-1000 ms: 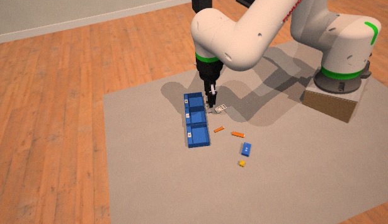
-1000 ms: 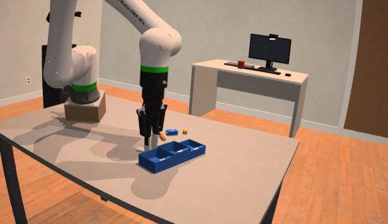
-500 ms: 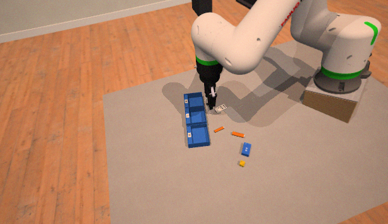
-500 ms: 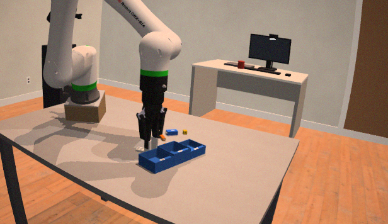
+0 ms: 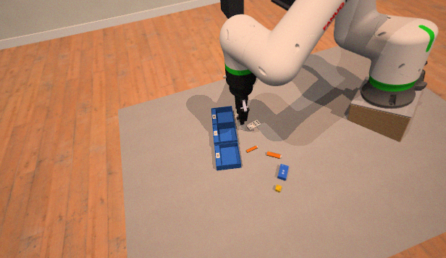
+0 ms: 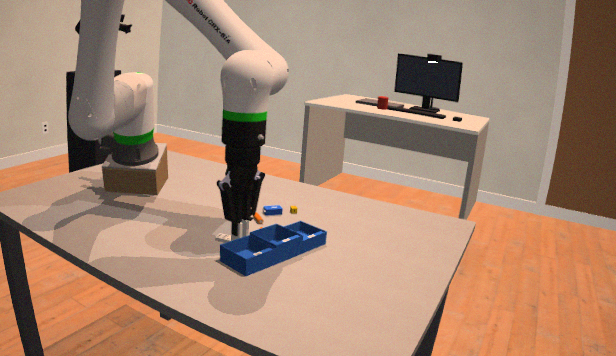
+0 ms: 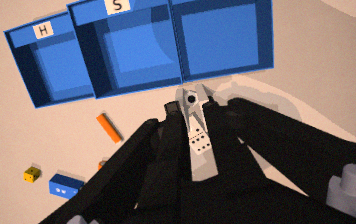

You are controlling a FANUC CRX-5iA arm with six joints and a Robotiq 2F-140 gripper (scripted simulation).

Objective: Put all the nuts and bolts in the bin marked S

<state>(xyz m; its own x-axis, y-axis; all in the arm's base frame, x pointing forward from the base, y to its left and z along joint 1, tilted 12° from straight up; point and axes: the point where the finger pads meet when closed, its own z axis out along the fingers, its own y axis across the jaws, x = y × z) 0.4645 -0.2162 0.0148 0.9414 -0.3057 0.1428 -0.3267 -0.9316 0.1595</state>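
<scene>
The white domino lies 40 mm behind my hand, 20 mm to the left of it and 30 mm below it. The rest, counted from my hand: blue bin (80 mm ahead, 20 mm to the left, 10 mm below); orange stick (20 mm ahead, 110 mm to the left, 30 mm below); grey nut (30 mm below).
</scene>
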